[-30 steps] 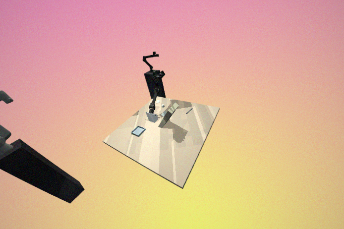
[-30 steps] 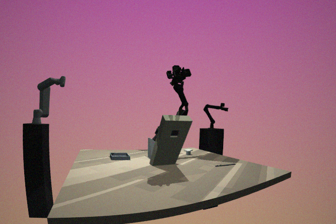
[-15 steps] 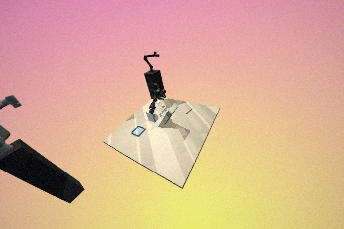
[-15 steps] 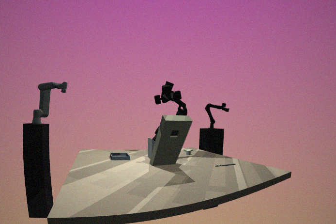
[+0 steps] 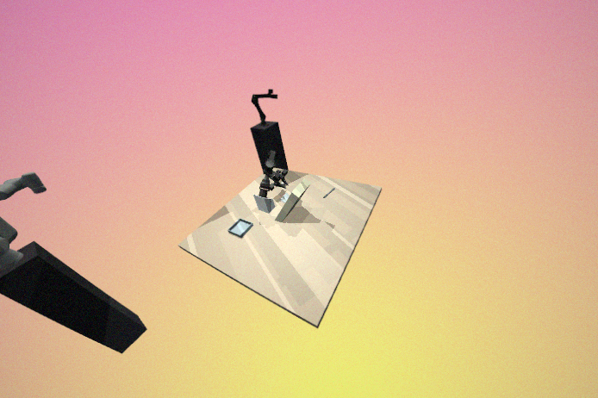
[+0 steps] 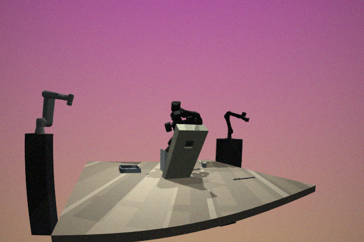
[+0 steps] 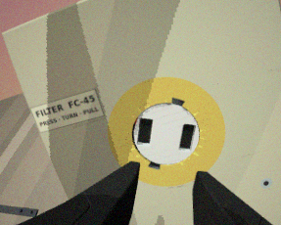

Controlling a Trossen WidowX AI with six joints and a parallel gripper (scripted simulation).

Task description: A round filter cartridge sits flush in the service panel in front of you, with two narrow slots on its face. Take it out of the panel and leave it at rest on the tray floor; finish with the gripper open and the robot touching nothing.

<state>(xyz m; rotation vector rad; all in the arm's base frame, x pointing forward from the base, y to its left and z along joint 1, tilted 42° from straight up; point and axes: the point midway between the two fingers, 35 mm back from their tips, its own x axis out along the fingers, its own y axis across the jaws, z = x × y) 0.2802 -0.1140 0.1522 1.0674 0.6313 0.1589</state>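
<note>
My gripper tip is 60 mm short of the filter cartridge, 50 mm above it and 10 mm to the right of it. The rest, counted from my gripper tip: tray: 340 mm behind, 310 mm to the right, 310 mm below.
</note>
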